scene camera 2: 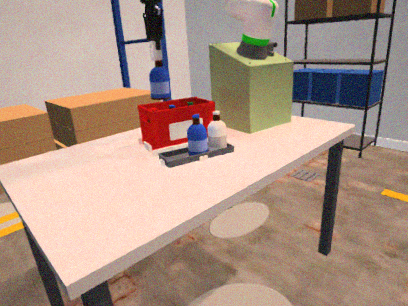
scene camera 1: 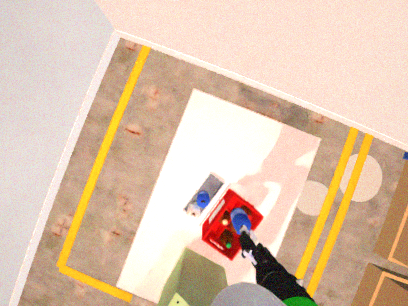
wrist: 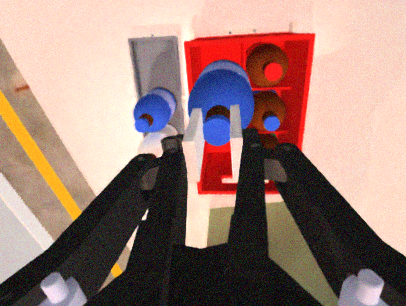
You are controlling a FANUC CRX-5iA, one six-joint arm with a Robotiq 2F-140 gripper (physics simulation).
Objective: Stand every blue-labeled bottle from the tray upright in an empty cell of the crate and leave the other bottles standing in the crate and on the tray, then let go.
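Frame: origin at the arm's base, x left, y back, z up, level; millimetres.
Seen in the pictures: gripper, fingertip midpoint: (scene camera 2: pixel 156 60) (scene camera 1: pixel 246 230) (wrist: pixel 217 122); arm's base, origin of the base link: (scene camera 2: pixel 251 54).
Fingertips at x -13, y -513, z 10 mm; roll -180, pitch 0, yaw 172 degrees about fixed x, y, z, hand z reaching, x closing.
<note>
Offsets run from my fingertips to a thing's top centre. "spot": to the spot under its first point. Level surfaces: height alone.
My gripper (scene camera 1: pixel 243 230) (scene camera 2: pixel 158 56) (wrist: pixel 217 122) is shut on the neck of a blue-labeled bottle {dx -1, dy +2, dz +11 mm} (scene camera 1: pixel 240 218) (scene camera 2: pixel 160 82) (wrist: pixel 221 92), held upright above the red crate {dx +38, dy +74, dz -182 mm} (scene camera 2: pixel 154 133) (wrist: pixel 307 105). In the wrist view the held bottle covers part of the crate's left column. Brown bottles stand in the crate: one red-capped {dx -81, dy +6, dz -194 mm} (wrist: pixel 274 71), one blue-capped {dx -68, dy +90, dz -194 mm} (wrist: pixel 272 122), one cream-capped {dx +19, dy +77, dz -194 mm} (scene camera 1: pixel 225 221) and one green-capped {dx -50, dy +176, dz -194 mm} (scene camera 1: pixel 228 245). Another blue-labeled bottle {dx +158, dy +45, dz -197 mm} (scene camera 1: pixel 202 199) (scene camera 2: pixel 197 139) (wrist: pixel 152 112) stands on the grey tray {spot: dx +119, dy -49, dz -352 mm} (scene camera 2: pixel 172 158) (wrist: pixel 150 56) beside a white bottle {dx +178, dy +127, dz -197 mm} (scene camera 2: pixel 217 132) (wrist: pixel 158 142).
The tray lies close beside the crate on the pale table {dz -357 mm} (scene camera 1: pixel 220 125) (scene camera 2: pixel 100 200). The green robot pedestal (scene camera 1: pixel 192 277) (scene camera 2: pixel 250 95) stands near the crate's end. Cardboard boxes (scene camera 2: pixel 100 117) and a shelf rack (scene camera 2: pixel 340 105) stand beyond the table.
</note>
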